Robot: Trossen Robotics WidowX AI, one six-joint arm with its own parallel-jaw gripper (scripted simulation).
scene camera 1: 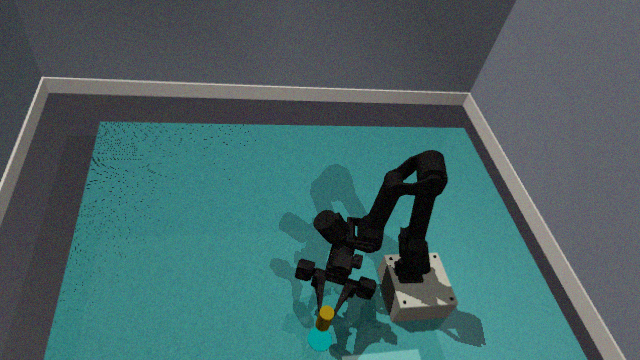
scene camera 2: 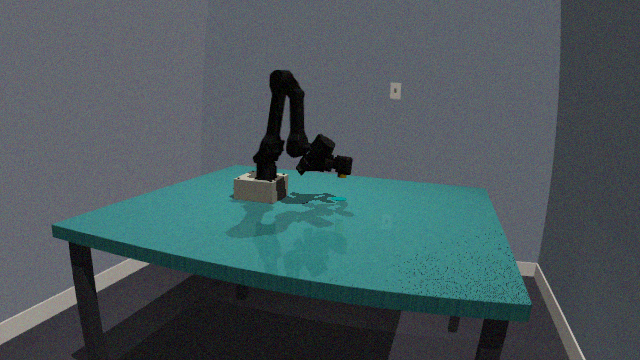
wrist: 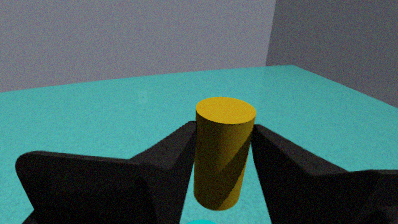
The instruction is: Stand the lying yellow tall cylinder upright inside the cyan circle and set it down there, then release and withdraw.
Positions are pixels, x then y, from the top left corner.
Labels:
My gripper (scene camera 1: 326, 313) holds a yellow tall cylinder.

